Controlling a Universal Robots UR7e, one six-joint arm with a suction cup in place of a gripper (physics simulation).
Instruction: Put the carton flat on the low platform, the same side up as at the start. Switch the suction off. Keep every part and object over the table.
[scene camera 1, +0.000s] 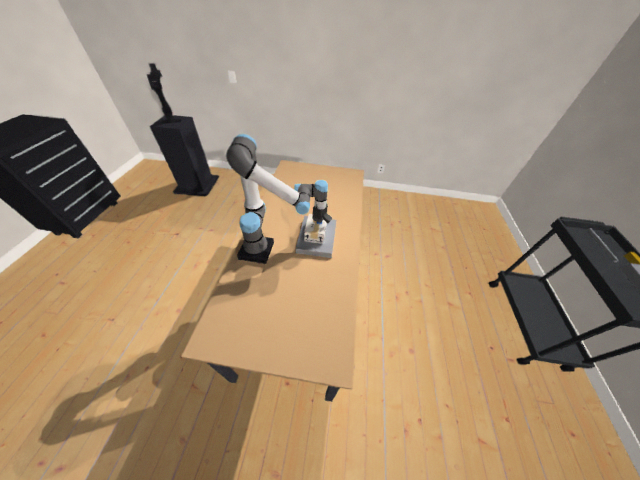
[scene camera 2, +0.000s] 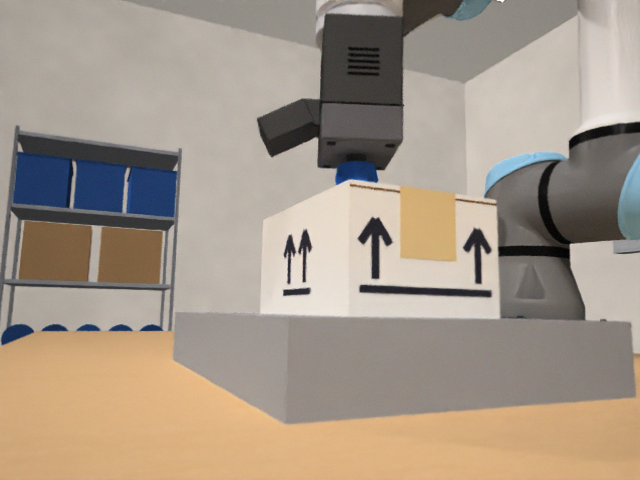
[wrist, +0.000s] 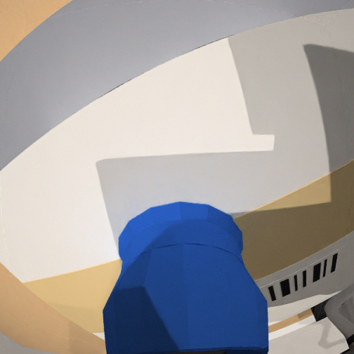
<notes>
I see my suction cup (scene camera 2: 356, 170) and a low grey platform (scene camera 2: 298, 369).
The low grey platform also shows in scene camera 1 (scene camera 1: 308, 248) and in the wrist view (wrist: 67, 61). My suction cup also shows in the wrist view (wrist: 182, 277).
</notes>
